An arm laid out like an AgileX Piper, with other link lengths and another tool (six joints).
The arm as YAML. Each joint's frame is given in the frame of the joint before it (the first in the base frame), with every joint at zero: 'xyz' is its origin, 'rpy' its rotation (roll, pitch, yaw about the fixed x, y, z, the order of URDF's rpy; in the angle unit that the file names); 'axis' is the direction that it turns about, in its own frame. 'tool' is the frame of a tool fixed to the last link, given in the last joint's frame.
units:
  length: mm
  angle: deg
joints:
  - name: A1
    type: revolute
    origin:
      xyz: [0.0, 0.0, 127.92]
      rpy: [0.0, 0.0, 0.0]
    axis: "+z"
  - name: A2
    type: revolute
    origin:
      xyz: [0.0, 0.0, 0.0]
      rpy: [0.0, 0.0, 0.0]
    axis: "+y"
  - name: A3
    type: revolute
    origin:
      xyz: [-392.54, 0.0, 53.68]
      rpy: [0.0, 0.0, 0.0]
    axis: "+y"
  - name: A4
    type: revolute
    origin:
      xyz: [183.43, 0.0, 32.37]
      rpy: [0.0, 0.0, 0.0]
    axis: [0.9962, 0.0, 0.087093]
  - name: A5
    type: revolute
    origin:
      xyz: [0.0, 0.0, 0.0]
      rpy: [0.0, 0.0, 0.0]
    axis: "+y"
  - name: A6
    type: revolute
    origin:
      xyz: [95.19, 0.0, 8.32]
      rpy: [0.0, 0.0, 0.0]
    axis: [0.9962, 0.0, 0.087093]
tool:
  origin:
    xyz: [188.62, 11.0, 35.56]
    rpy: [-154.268, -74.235, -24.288]
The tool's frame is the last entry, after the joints.
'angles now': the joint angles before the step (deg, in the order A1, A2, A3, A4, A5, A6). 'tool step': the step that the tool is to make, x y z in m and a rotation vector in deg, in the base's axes. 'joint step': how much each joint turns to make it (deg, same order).
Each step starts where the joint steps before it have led.
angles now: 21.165 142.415 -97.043 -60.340 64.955 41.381
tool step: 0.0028 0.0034 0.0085 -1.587 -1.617 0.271
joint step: 0.976 -0.003 0.028 -1.907 1.196 1.899
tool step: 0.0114 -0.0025 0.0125 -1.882 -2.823 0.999
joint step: 0.118 -0.005 -0.009 -3.679 0.209 2.405
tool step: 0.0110 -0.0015 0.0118 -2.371 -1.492 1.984
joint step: 0.052 0.010 -0.033 -3.591 0.119 0.594
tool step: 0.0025 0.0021 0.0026 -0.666 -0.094 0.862
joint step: 0.224 -0.011 0.033 -0.841 -0.010 -0.172
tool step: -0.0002 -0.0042 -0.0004 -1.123 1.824 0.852
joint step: -0.423 0.011 -0.032 -0.105 0.012 -2.467
